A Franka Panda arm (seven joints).
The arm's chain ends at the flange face. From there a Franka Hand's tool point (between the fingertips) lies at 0.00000 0.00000 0.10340 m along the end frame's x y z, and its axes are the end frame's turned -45 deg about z.
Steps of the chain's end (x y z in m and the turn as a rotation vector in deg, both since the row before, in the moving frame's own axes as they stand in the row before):
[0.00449, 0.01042, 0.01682, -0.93, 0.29, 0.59]
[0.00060, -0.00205, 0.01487, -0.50, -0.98, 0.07]
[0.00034, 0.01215, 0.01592, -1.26, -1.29, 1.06]
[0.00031, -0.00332, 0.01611, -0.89, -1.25, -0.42]
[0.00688, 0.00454, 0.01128, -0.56, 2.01, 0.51]
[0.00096, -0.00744, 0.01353, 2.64, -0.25, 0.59]
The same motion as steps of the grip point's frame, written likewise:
[-0.00502, 0.01210, 0.01681, -0.86, -0.45, 0.59]
[-0.00001, -0.00164, 0.01485, 0.34, -1.05, 0.07]
[-0.01160, 0.00876, 0.01587, 0.02, -1.80, 1.06]
[-0.00017, -0.00258, 0.01607, 0.25, -1.51, -0.42]
[0.00349, 0.01136, 0.01121, -1.82, 1.03, 0.51]
[0.00901, -0.00825, 0.01342, 2.04, 1.69, 0.59]

